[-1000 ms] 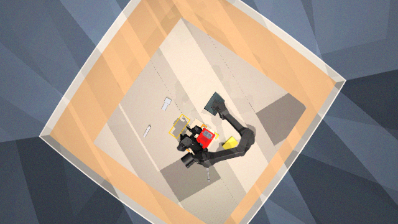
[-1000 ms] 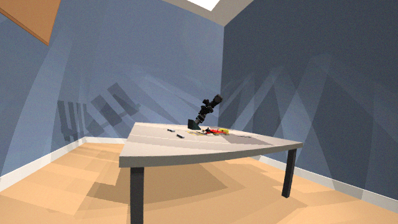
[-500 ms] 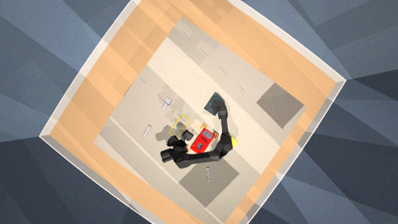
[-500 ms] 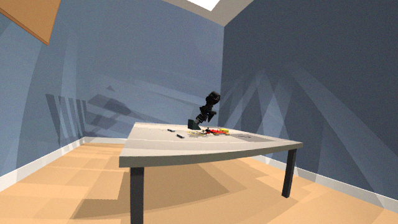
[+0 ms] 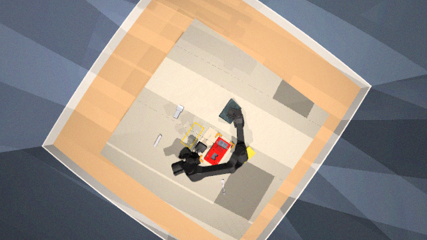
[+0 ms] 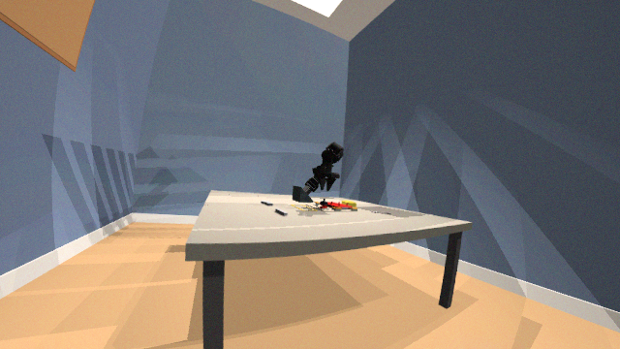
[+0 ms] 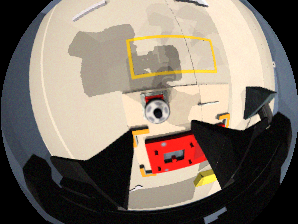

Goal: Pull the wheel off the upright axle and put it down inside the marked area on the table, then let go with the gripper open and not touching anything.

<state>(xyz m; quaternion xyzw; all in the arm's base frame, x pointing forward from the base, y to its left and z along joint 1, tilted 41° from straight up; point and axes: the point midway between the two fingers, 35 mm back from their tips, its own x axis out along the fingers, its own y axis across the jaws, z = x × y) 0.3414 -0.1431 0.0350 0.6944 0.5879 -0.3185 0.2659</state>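
Now: the grey wheel 7 cm below my gripper tip. From my gripper tip the other things lie so: yellow block 14 cm behind, 34 cm to the left, 9 cm below.
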